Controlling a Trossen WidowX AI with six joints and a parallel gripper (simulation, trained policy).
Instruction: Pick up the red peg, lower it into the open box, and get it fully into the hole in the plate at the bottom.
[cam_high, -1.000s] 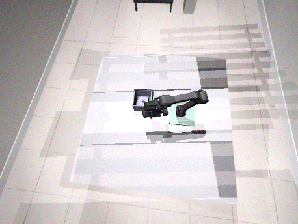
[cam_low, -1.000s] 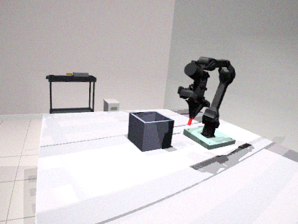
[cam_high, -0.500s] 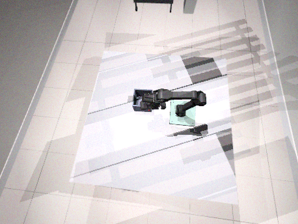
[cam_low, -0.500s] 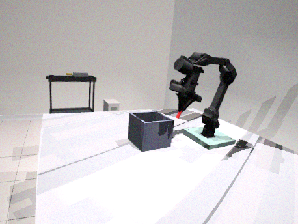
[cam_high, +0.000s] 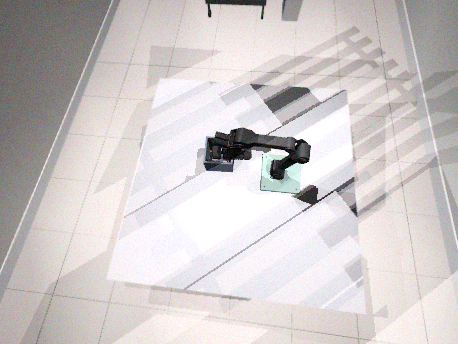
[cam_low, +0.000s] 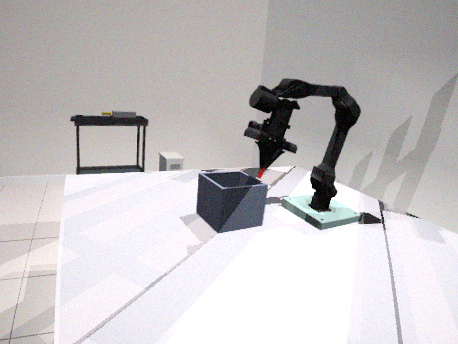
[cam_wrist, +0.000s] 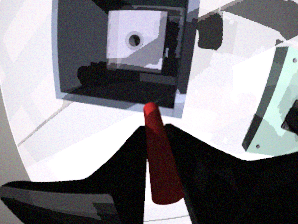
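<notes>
Right now my gripper tip is 70 mm short of the pale plate, 60 mm to the left of it and 140 mm above it. From my gripper tip the other things lie so: red peg (10 mm above).
</notes>
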